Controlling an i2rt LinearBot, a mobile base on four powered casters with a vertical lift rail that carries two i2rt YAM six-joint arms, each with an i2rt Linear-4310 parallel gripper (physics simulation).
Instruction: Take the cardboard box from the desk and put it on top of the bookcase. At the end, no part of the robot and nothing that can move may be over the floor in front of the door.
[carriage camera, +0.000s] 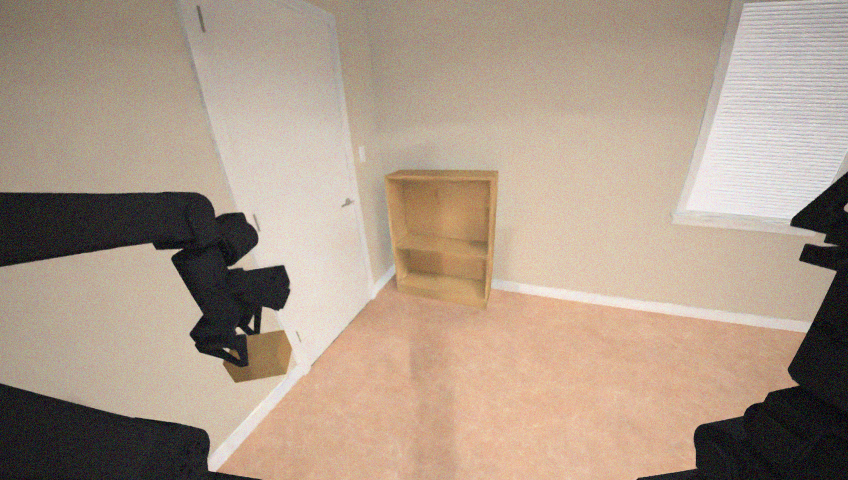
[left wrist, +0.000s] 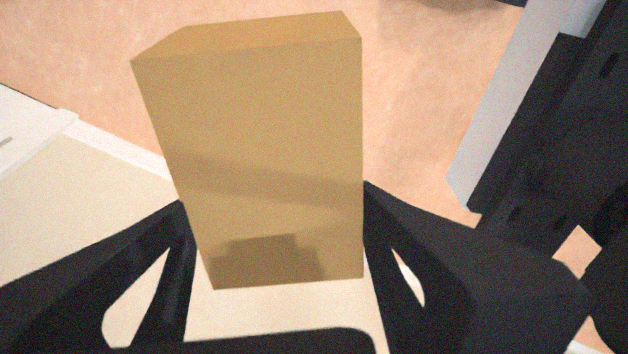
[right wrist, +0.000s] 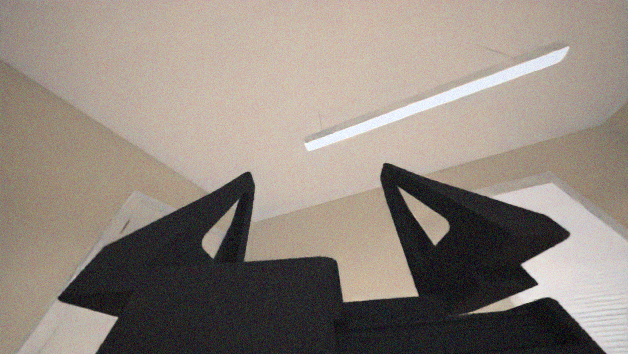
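Where they show: left gripper, fingertip midpoint: (carriage camera: 250, 351) (left wrist: 277, 202); right gripper, fingertip midpoint: (right wrist: 317, 174); left arm's base, origin of the base link: (left wrist: 572, 148).
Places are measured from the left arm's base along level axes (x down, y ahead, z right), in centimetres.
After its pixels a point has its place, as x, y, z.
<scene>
The cardboard box (carriage camera: 267, 356) @(-10.8, 17.8, 4.3) (left wrist: 275, 130) @(-10.9, 19.9, 2.8) is held in the air at the lower left of the carriage view. My left gripper (left wrist: 277, 202) @(-9.8, 19.5, -0.6) is shut on it, one finger against each side. My right gripper (right wrist: 317, 174) @(-43.4, 4.2, 66.1) is open, with wall and ceiling showing between its fingers; it points upward. The wooden bookcase (carriage camera: 492, 237) @(34.0, 158.7, 73.8) stands against the far wall near the corner, right of the door, with an open front, a middle shelf and a bare top. The white door (carriage camera: 285, 148) @(-39.3, 121.6, -44.2) is shut, in the left wall. The desk does not show in these views.
The pinkish floor (carriage camera: 565, 386) @(94.6, 78.8, 104.8) reaches from the robot to the bookcase and the door. A window (carriage camera: 779, 113) @(-52.3, 125.0, 233.3) with a blind is at the upper right. White baseboard (carriage camera: 642, 306) @(90.7, 137.2, 197.5) runs along the walls. A lamp (right wrist: 440, 97) @(-113.1, 33.7, 133.8) hangs from the ceiling.
</scene>
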